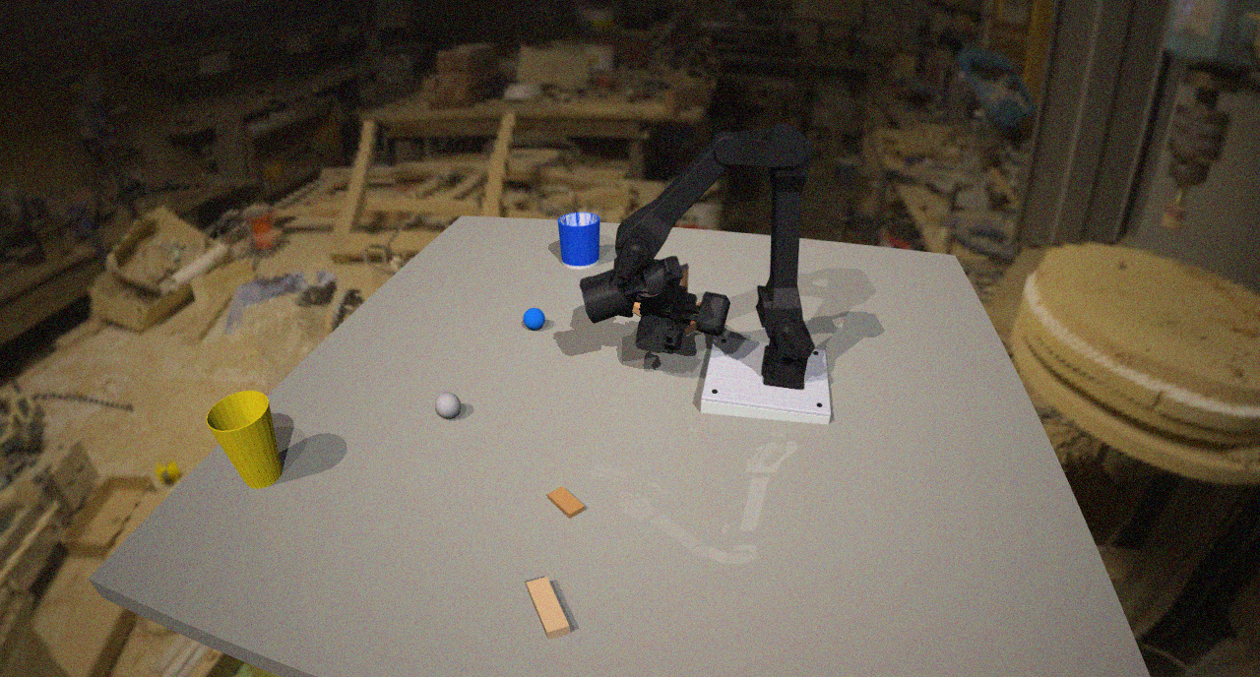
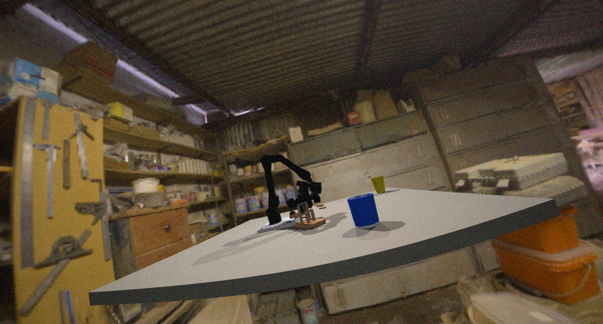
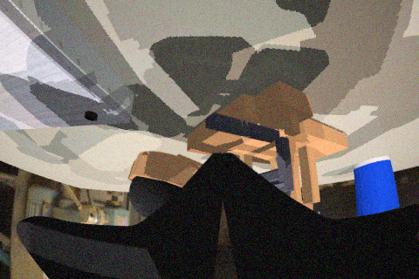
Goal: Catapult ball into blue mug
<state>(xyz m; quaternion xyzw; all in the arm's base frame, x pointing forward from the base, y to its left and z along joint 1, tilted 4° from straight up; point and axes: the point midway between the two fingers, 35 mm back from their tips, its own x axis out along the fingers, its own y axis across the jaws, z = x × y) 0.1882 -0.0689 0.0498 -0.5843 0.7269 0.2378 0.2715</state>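
The black ball lies 40 mm behind my gripper tip, 30 mm to the right of it and 10 mm above it. From my gripper tip the other things lie so: blue ball (270 mm ahead, 30 mm below, 10 mm to the right); blue mug (310 mm to the right, 260 mm ahead, 20 mm below); wooden catapult (60 mm to the right, 10 mm ahead).
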